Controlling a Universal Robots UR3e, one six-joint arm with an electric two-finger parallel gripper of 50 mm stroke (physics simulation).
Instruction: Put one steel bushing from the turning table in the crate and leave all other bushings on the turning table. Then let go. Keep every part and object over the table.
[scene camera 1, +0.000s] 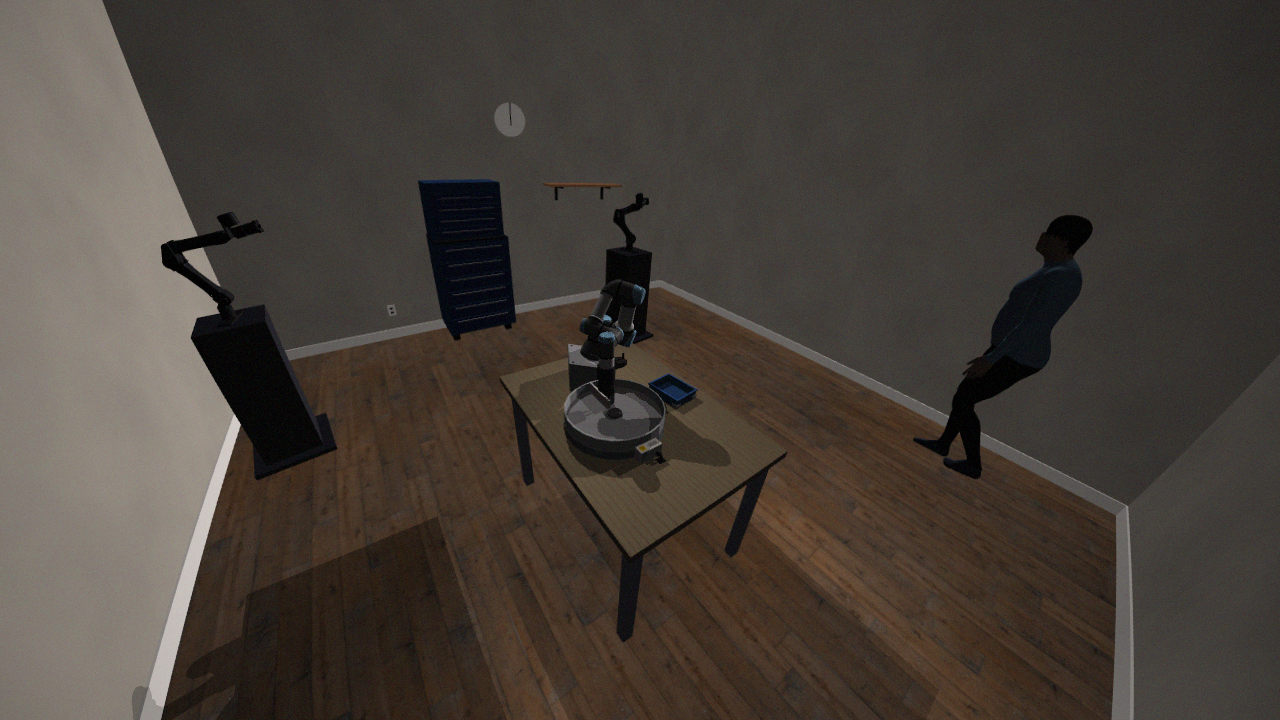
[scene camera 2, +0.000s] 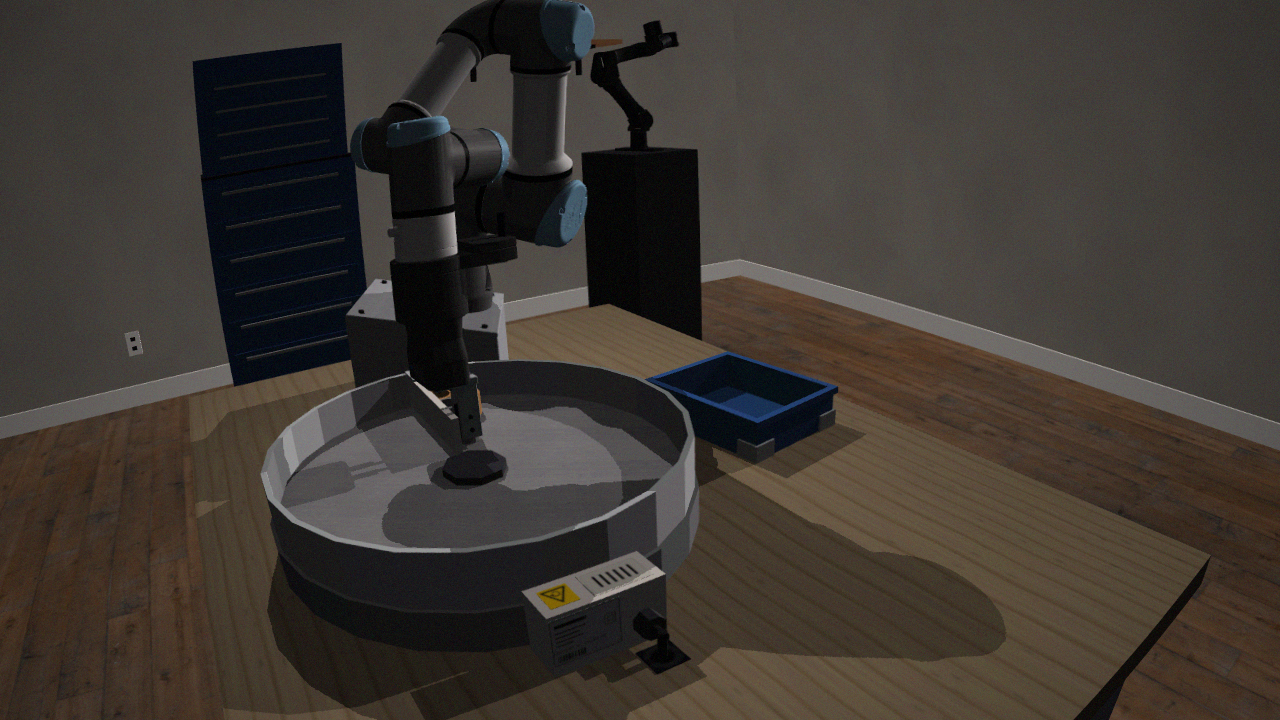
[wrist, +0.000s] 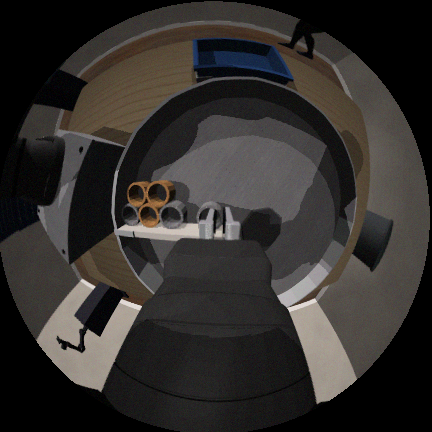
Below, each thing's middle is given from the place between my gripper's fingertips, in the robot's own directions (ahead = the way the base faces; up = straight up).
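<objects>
Blue crate (scene camera 2: 753, 409): my hand 33 cm to the right of it, 8 cm short of it, 4 cm above it.
</objects>
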